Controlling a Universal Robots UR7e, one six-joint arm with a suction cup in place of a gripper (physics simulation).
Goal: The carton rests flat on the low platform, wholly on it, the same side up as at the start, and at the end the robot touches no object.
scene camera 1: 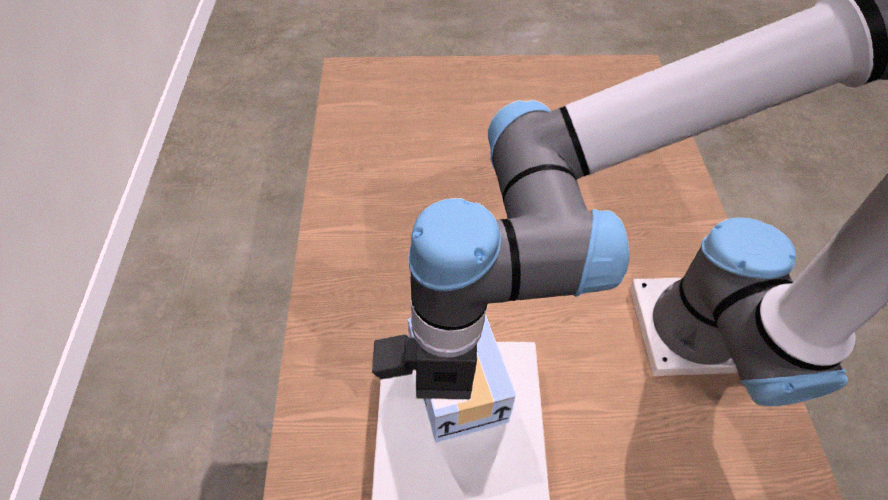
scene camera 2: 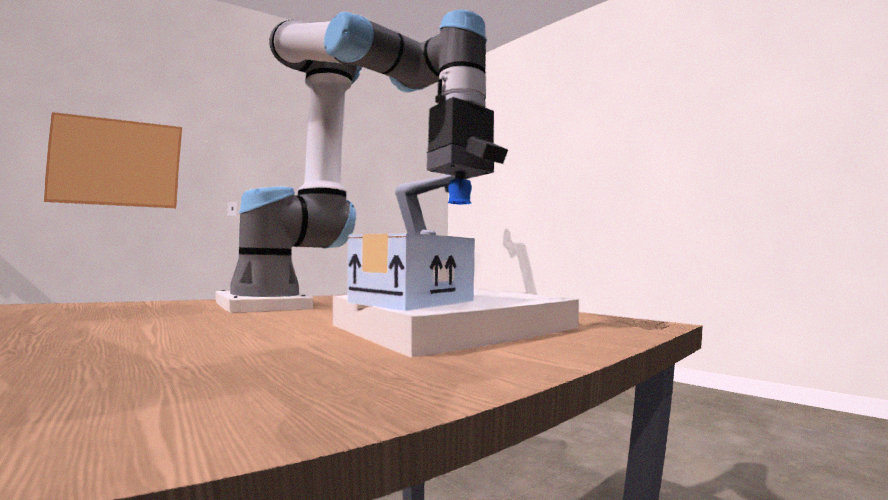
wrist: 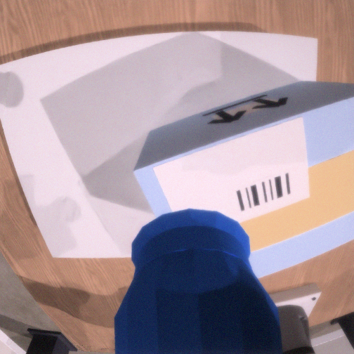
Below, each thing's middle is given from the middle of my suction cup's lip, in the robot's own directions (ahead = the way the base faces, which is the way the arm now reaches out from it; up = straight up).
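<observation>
From my suction cup: carton (scene camera 2: 404, 272), 60 mm to the right, 30 mm behind, 110 mm below; low white platform (wrist: 82, 113), 20 mm to the left, 30 mm behind, 180 mm below.
</observation>
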